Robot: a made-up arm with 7 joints.
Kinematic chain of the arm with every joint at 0, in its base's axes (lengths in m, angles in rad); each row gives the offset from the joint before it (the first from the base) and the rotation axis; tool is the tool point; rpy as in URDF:
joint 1: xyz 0 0 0.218 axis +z
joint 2: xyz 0 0 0 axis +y
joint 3: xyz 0 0 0.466 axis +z
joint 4: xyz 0.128 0 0 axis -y
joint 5: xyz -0.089 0 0.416 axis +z
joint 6: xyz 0 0 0 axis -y
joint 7: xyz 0.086 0 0 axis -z
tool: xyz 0 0 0 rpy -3.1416 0 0
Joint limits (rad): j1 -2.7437..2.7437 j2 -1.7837..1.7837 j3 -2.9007..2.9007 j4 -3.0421..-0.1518 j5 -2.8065..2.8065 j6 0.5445..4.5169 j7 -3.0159..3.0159
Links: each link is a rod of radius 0.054 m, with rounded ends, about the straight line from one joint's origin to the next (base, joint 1, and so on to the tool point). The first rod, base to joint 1, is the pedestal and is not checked.
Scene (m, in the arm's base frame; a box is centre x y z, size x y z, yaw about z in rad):
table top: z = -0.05
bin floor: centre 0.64 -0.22 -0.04 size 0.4 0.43 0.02 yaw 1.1
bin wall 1: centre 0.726 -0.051 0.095 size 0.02 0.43 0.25 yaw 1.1
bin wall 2: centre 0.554 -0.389 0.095 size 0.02 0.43 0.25 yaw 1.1
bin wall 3: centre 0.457 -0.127 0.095 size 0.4 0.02 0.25 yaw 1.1
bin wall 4: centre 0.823 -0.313 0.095 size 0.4 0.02 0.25 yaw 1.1
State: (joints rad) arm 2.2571 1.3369 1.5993 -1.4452 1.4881 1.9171 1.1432
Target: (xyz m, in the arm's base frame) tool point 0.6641 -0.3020 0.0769
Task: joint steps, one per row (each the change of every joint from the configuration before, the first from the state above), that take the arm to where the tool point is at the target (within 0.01 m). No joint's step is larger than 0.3 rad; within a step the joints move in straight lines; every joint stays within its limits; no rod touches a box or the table.
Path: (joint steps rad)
1: -0.2774 -0.1177 -0.2587 -0.0485 0.0074 0.0387 0.0000
2: -0.2773 -0.1176 -0.2586 -0.0485 0.0074 0.0387 0.0000
3: -0.2774 -0.1177 -0.2587 -0.0485 0.0074 0.0387 0.0000
4: -0.2774 -0.1176 -0.2587 -0.0485 0.0074 0.0387 0.0000
5: -0.2774 -0.1177 -0.2586 -0.0485 0.0074 0.0387 0.0000
6: -0.2773 -0.1177 -0.2587 -0.0485 0.0074 0.0387 0.0000
7: -0.2774 -0.1176 -0.2587 -0.0484 0.0075 0.0387 0.0000
8: -0.2774 -0.1177 -0.2586 -0.0485 0.0074 0.0387 0.0000
9: -0.0229 0.2270 0.0253 -0.0201 -0.0027 -0.0256 0.0000
10: -0.0229 0.2269 0.0253 -0.0201 -0.0026 -0.0256 0.0000

